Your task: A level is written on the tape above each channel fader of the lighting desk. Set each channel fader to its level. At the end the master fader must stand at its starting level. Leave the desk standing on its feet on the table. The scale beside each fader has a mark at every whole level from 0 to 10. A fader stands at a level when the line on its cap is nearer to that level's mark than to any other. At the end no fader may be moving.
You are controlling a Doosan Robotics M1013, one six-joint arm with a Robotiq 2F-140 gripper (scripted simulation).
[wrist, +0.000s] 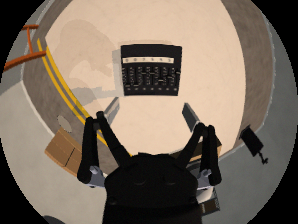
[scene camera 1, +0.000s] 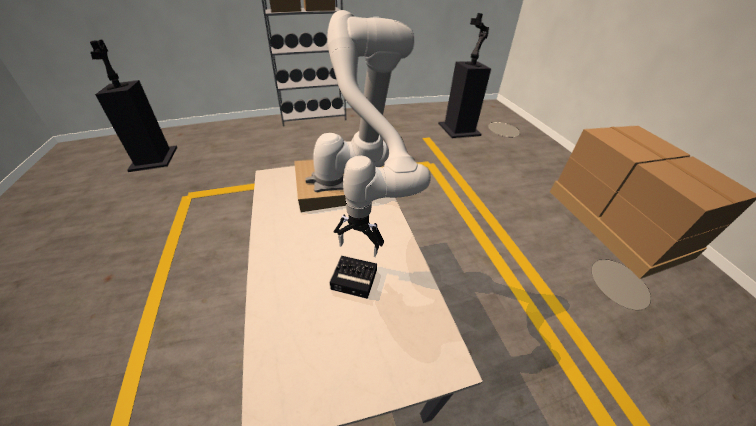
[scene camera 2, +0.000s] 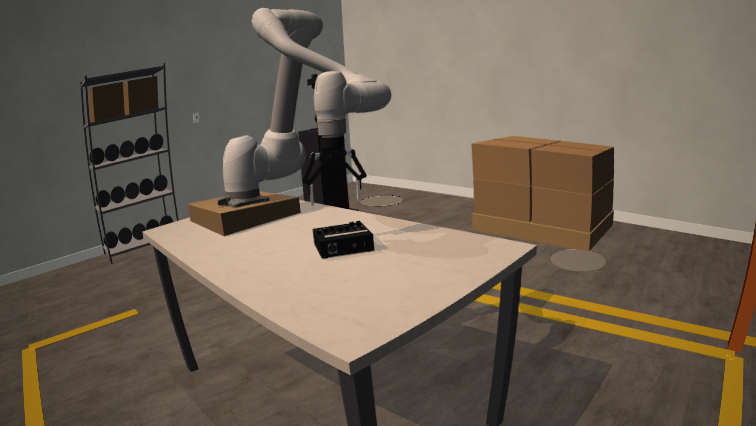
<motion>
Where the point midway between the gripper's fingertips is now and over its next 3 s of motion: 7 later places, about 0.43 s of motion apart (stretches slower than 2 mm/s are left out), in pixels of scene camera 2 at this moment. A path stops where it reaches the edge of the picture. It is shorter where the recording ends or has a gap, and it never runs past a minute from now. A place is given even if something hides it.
My gripper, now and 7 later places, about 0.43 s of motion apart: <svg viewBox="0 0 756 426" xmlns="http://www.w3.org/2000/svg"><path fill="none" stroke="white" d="M335 202L336 201L336 197L337 192L337 189L337 189L336 190L332 196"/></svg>
</motion>
